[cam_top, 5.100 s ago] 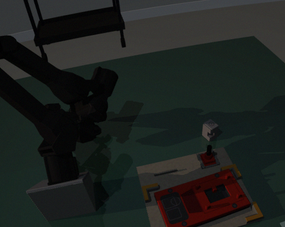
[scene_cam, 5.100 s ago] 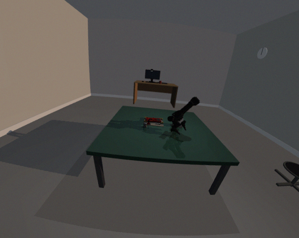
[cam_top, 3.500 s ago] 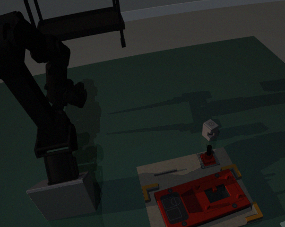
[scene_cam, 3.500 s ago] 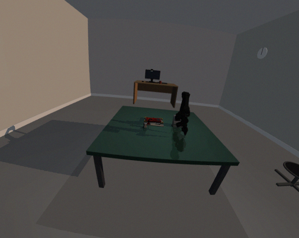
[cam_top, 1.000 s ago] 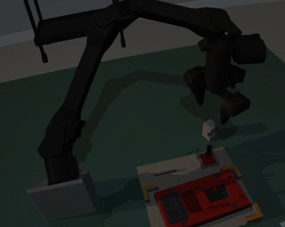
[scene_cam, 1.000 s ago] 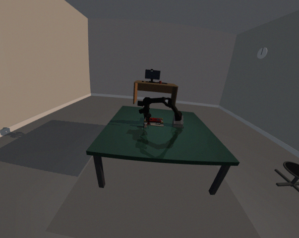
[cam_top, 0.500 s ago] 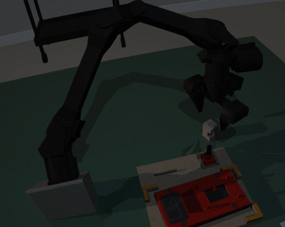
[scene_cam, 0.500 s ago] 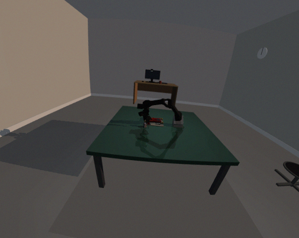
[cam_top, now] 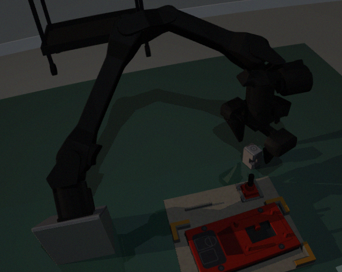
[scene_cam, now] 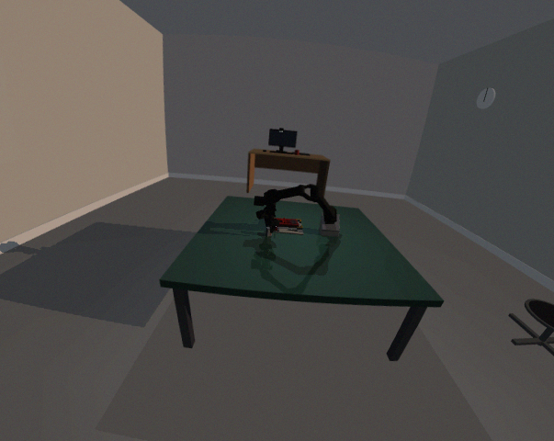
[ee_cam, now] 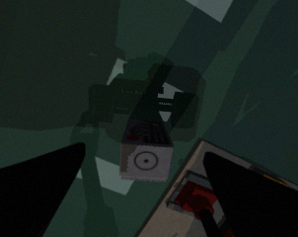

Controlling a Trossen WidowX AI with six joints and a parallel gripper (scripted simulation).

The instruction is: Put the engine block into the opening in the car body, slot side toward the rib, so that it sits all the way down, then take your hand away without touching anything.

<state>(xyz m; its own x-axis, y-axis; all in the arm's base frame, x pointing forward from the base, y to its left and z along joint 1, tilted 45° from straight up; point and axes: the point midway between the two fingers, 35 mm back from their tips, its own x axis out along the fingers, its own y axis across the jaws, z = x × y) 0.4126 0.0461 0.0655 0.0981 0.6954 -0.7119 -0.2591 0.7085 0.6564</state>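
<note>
My gripper tip is now 1 cm to the left of the engine block and 1 cm above it. Also, from my gripper tip: grey holder 5 cm behind, 8 cm to the right.
</note>
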